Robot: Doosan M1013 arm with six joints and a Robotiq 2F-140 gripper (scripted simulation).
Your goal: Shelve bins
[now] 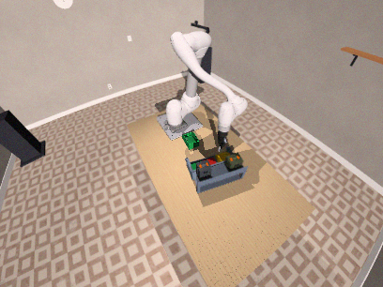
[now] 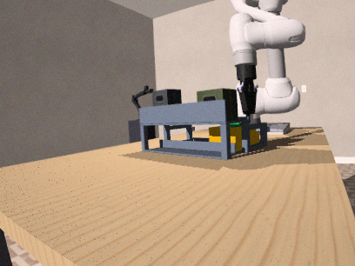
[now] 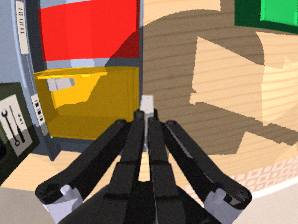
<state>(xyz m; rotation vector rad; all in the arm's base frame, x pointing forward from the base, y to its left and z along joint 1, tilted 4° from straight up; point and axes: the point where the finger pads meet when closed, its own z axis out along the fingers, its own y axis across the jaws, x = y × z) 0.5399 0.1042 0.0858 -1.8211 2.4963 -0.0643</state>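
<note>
My gripper is now 27 cm past the green bin, 11 cm to the left of it and 5 cm above it. Also, from my hand: dark box 28 cm to the right, 12 cm ahead, 8 cm above; yellow bin 10 cm ahead, 4 cm below, 3 cm to the right.
</note>
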